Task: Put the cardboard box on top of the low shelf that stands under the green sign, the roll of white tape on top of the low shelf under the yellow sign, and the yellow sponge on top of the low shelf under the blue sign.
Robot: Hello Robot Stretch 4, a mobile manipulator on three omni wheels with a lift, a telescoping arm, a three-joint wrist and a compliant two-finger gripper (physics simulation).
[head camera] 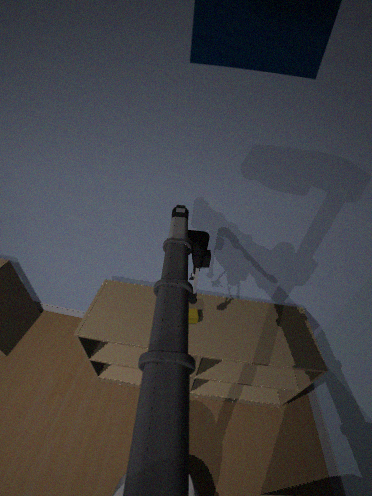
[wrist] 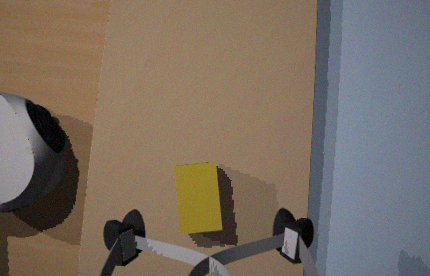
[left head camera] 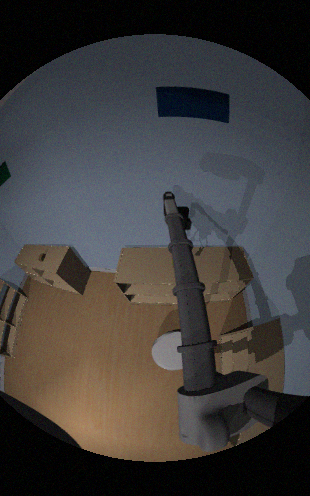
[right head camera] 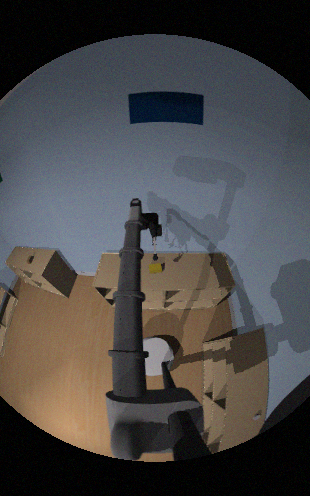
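Pixels of known places: gripper, fingertip midpoint: (wrist: 209,226) (right head camera: 154,252); robot's base, origin of the base link: (left head camera: 172,349) (right head camera: 152,355).
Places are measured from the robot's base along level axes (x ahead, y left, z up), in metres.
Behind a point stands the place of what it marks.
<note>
The yellow sponge (head camera: 193,316) {x 0.697, y -0.110, z 0.627 m} (right head camera: 156,268) {x 0.689, y -0.097, z 0.627 m} (wrist: 199,198) {x 0.713, y -0.084, z 0.627 m} lies flat on top of the low shelf (head camera: 250,330) {x 0.664, y -0.416, z 0.582 m} (left head camera: 145,265) {x 0.713, y 0.190, z 0.582 m} (right head camera: 195,270) {x 0.665, y -0.426, z 0.583 m} (wrist: 200,75) {x 0.714, y 0.116, z 0.582 m} under the blue sign (head camera: 262,37) {x 0.932, y -0.198, z 1.702 m} (left head camera: 193,104) {x 0.934, y -0.184, z 1.704 m} (right head camera: 166,108) {x 0.933, y -0.191, z 1.705 m}. The arm hides it in the left head view. My gripper (right head camera: 155,250) {x 0.725, y -0.087, z 0.789 m} (wrist: 209,226) {x 0.725, y -0.087, z 0.789 m} is open and empty, above the shelf top and apart from the sponge. A small whitish thing (right head camera: 257,416), perhaps the tape roll, lies on the right-hand shelf. A small brown thing (left head camera: 42,257) {x 0.862, y 1.481, z 0.606 m} (right head camera: 30,259) {x 0.865, y 1.481, z 0.607 m} on the left shelf is too small to identify. The yellow sign does not show.
The left shelf (left head camera: 72,267) {x 0.868, y 1.124, z 0.369 m} (right head camera: 60,272) {x 0.874, y 1.123, z 0.315 m} stands beside the middle one. Another shelf (left head camera: 7,320) {x -0.094, y 2.668, z 0.152 m} shows at the left edge, near the green sign (left head camera: 4,173) {x 1.142, y 1.615, z 1.697 m}. The right-hand shelf (right head camera: 245,385) {x -0.370, y -0.639, z 0.582 m} stands along the right side. My white round base (left head camera: 166,350) {x 0.008, y 0.062, z 0.187 m} (right head camera: 157,356) {x -0.003, y -0.054, z 0.187 m} is on the wooden floor (left head camera: 90,360) {x -0.193, y 0.928, z -0.028 m}.
</note>
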